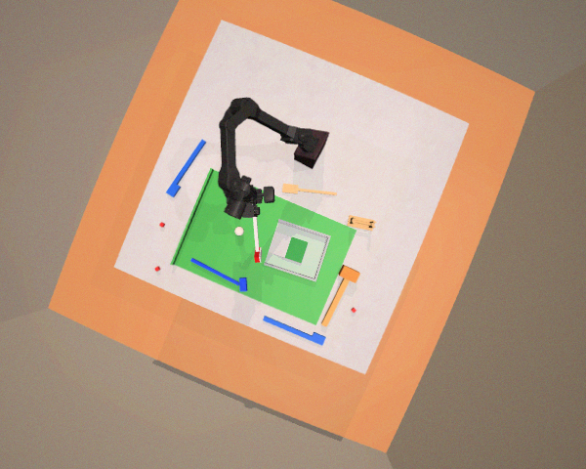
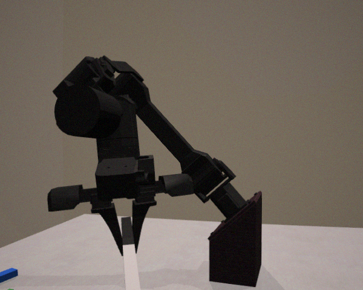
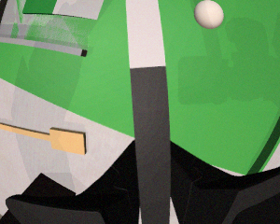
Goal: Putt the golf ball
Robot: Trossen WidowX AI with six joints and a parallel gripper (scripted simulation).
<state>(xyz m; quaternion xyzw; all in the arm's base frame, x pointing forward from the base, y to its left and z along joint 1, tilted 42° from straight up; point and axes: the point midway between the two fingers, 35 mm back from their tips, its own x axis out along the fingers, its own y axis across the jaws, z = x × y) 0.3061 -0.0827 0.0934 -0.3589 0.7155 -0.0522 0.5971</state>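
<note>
Now: the red putter 10 cm ahead of my gripper tip and 6 cm to the left of it. Also, from my gripper tip: green mat (17 cm ahead, 10 cm to the left, 14 cm below); white golf ball (15 cm ahead, 3 cm to the right, 12 cm below); orange stand (11 cm behind, 47 cm to the left, 11 cm below).
</note>
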